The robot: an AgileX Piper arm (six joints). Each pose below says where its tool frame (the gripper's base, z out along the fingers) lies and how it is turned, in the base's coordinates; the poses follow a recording.
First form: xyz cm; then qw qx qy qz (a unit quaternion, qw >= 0).
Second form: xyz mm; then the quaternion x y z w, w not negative. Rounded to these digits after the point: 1 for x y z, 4 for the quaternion.
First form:
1: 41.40 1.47 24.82 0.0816 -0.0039 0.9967 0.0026
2: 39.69 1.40 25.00 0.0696 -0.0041 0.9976 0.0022
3: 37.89 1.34 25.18 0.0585 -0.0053 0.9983 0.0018
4: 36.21 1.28 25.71 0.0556 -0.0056 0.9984 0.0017
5: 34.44 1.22 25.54 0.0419 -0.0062 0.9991 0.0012
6: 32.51 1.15 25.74 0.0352 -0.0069 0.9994 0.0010
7: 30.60 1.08 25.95 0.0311 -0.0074 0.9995 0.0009
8: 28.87 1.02 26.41 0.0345 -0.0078 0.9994 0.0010
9: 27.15 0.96 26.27 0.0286 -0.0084 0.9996 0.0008
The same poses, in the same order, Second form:
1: 414.0 14.7 248.2 -0.0039 0.9967 0.0026 0.0816
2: 396.9 14.0 250.0 -0.0041 0.9976 0.0022 0.0696
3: 378.9 13.4 251.8 -0.0053 0.9983 0.0018 0.0585
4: 362.1 12.8 257.1 -0.0056 0.9984 0.0017 0.0556
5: 344.4 12.2 255.4 -0.0062 0.9991 0.0012 0.0419
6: 325.1 11.5 257.4 -0.0069 0.9994 0.0010 0.0352
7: 306.0 10.8 259.5 -0.0074 0.9995 0.0009 0.0311
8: 288.7 10.2 264.1 -0.0078 0.9994 0.0010 0.0345
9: 271.5 9.6 262.7 -0.0084 0.9996 0.0008 0.0286
